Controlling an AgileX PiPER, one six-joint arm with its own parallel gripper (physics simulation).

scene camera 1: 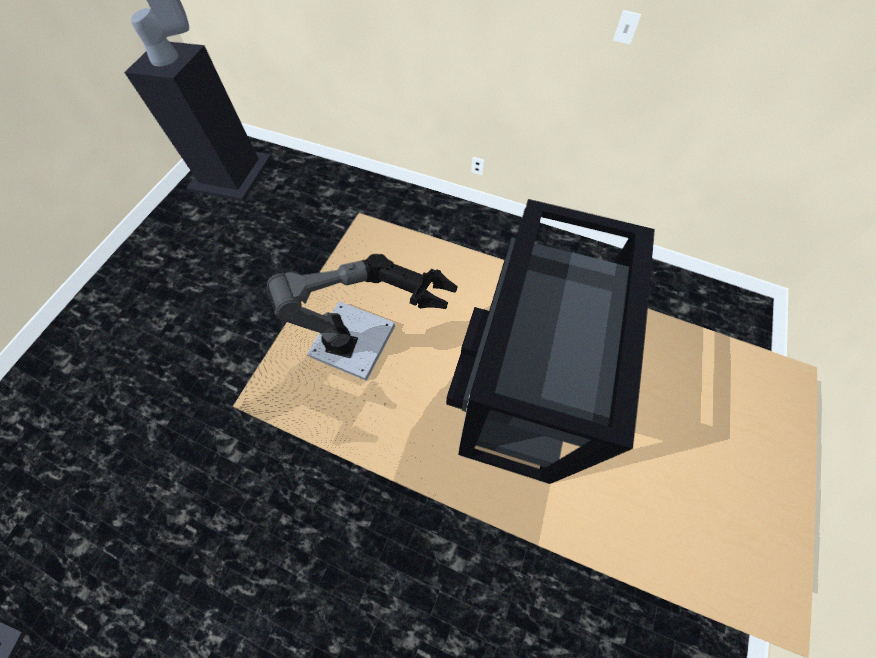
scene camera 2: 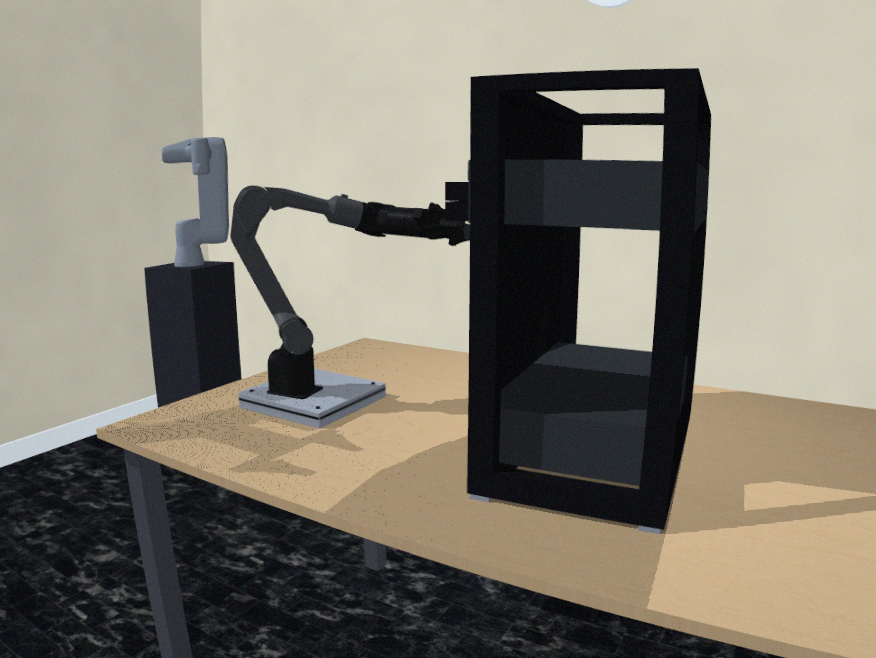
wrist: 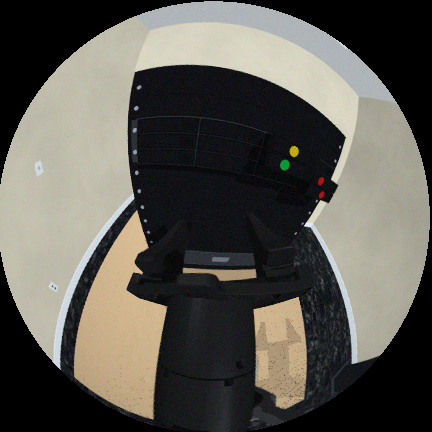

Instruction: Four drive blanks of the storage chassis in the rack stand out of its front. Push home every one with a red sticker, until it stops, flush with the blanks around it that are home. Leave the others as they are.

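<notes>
The storage chassis point(scene camera 2: 582, 192) point(wrist: 167, 141) sits high in the black rack point(scene camera 1: 640, 318) point(scene camera 2: 485, 283). In the wrist view four blanks stand out at the right of its front: one with a yellow sticker point(wrist: 294, 151), one with a green sticker point(wrist: 284, 165) below it, and farther right two with red stickers, an upper one point(wrist: 321, 181) and a lower one point(wrist: 321, 195). The blanks to the left look level with each other. My gripper point(scene camera 1: 448, 297) point(scene camera 2: 460, 230) point(wrist: 215, 221) is open and empty, in front of the rack and apart from the blanks, to the left of the stickers in the wrist view.
A second dark box point(scene camera 2: 573, 439) sits low in the rack. The rack stands on the wooden table point(scene camera 1: 672, 524) point(scene camera 2: 566, 559). My arm's base plate point(scene camera 1: 378, 347) point(scene camera 2: 354, 396) is in front of it. Another arm point(scene camera 1: 161, 49) point(scene camera 2: 215, 191) stands on a dark pedestal point(scene camera 1: 191, 127) point(scene camera 2: 169, 325).
</notes>
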